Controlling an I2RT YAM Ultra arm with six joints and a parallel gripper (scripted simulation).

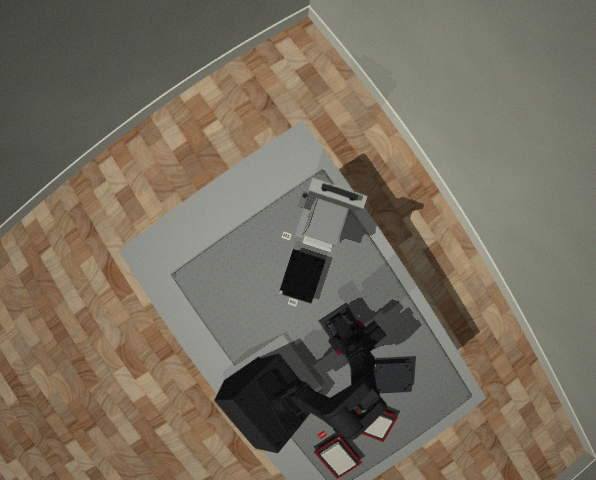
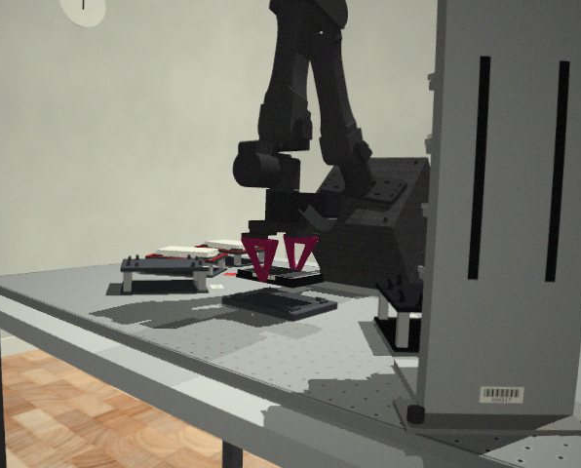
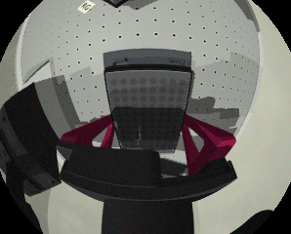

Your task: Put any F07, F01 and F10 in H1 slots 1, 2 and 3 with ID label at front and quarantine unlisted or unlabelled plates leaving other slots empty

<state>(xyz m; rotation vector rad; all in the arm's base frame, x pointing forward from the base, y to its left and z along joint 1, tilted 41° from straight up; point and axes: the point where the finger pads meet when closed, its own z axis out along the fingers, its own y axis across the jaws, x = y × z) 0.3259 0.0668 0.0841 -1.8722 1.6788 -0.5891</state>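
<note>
My gripper is now 2 cm short of the N6 deck label, 10 cm to the left of it and 6 cm above it. Also, from my hand: dark 96-well plate (right at my hand); then H1 deck label (6 cm behind, 41 cm to the left, 6 cm below); then grey hotel back wall (10 cm ahead, 44 cm to the left, 14 cm above).
</note>
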